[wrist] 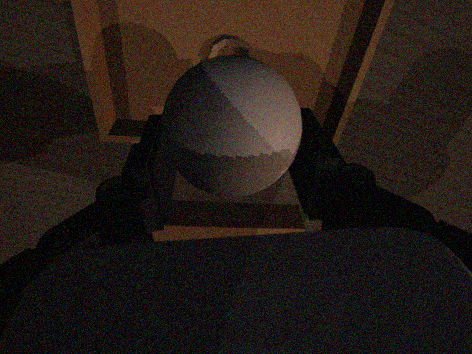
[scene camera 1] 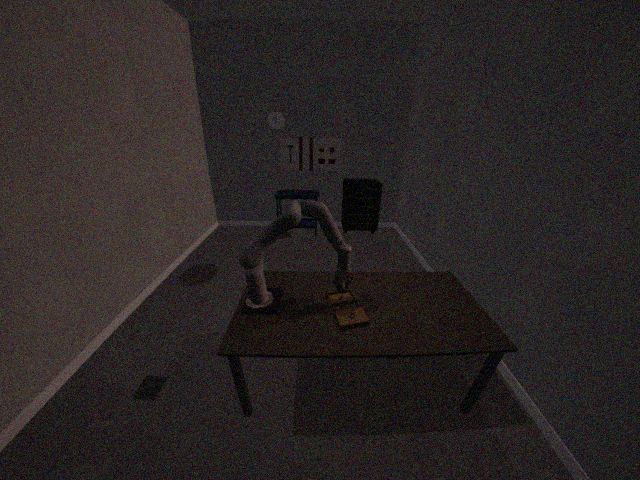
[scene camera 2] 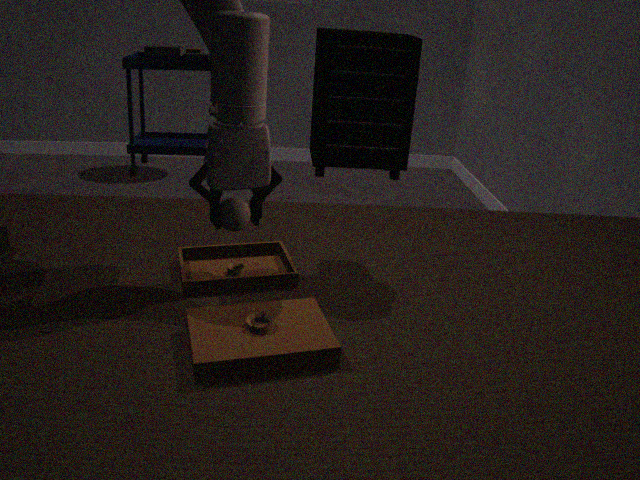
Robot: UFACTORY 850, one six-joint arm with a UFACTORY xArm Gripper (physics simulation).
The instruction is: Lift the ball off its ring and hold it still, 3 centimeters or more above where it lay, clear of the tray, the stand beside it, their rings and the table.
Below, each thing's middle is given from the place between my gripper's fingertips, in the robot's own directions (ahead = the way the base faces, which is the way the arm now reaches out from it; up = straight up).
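Pale ball (wrist: 231,125): 1 cm to the left of my hand and 1 cm above it. Flat wooden stand (scene camera 2: 228,343): 5 cm ahead of my hand, 21 cm to the right of it and 7 cm below it. Shallow wooden tray (wrist: 131,62): 1 cm to the left of my hand, 8 cm below it.
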